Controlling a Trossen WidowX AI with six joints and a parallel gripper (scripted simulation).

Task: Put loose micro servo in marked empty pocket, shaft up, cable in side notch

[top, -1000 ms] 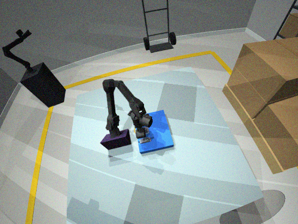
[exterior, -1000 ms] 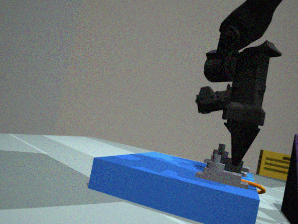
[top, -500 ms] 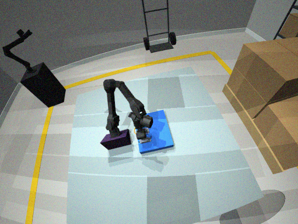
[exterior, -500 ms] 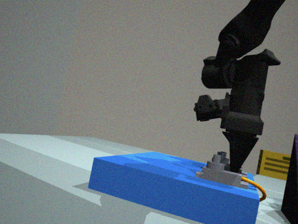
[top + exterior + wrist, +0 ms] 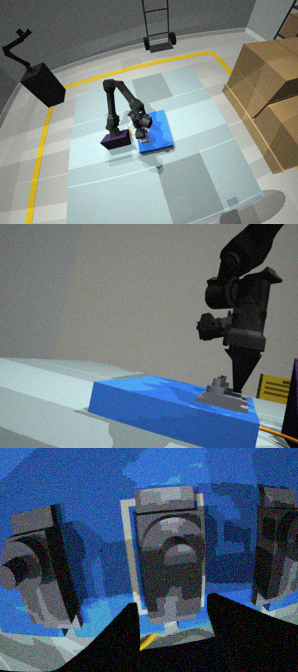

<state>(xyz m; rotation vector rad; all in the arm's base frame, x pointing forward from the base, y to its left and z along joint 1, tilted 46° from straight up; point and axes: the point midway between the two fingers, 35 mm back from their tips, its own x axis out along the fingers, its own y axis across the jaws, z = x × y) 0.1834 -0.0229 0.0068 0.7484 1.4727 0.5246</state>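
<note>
My gripper tip is 130 mm short of the blue deck, 20 mm to the left of it and 40 mm above it.
</note>
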